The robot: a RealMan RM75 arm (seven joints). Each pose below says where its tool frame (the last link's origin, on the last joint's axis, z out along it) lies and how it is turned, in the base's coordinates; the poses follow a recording.
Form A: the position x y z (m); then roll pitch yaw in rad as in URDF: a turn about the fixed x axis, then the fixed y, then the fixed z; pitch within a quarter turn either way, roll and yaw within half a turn.
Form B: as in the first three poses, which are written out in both.
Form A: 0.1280 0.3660 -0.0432 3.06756 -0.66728 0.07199
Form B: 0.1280 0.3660 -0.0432 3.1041 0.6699 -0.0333
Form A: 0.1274 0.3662 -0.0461 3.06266 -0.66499 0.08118
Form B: 0.1274 0.3662 -0.0461 3.1050 0.6681 -0.0412
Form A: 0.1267 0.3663 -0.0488 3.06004 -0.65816 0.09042
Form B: 0.1267 0.3663 -0.0488 3.1085 0.6617 -0.0512
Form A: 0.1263 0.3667 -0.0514 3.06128 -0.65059 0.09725
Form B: 0.1263 0.3667 -0.0514 3.1148 0.6543 -0.0611
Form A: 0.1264 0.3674 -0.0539 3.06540 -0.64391 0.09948
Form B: 0.1264 0.3674 -0.0539 3.1212 0.6475 -0.0672
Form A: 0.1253 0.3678 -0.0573 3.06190 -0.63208 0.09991
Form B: 0.1253 0.3678 -0.0573 3.1161 0.6360 -0.0655
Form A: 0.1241 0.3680 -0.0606 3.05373 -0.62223 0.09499
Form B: 0.1241 0.3680 -0.0606 3.1017 0.6265 -0.0538
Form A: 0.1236 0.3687 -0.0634 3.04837 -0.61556 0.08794
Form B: 0.1236 0.3687 -0.0634 3.0897 0.6198 -0.0417
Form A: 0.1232 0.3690 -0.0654 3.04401 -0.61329 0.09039
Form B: 0.1232 0.3690 -0.0654 3.0860 0.6178 -0.0417
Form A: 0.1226 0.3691 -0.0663 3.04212 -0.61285 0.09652
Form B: 0.1226 0.3691 -0.0663 3.0880 0.6178 -0.0479
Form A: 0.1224 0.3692 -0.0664 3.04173 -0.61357 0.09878
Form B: 0.1224 0.3692 -0.0664 3.0891 0.6187 -0.0504
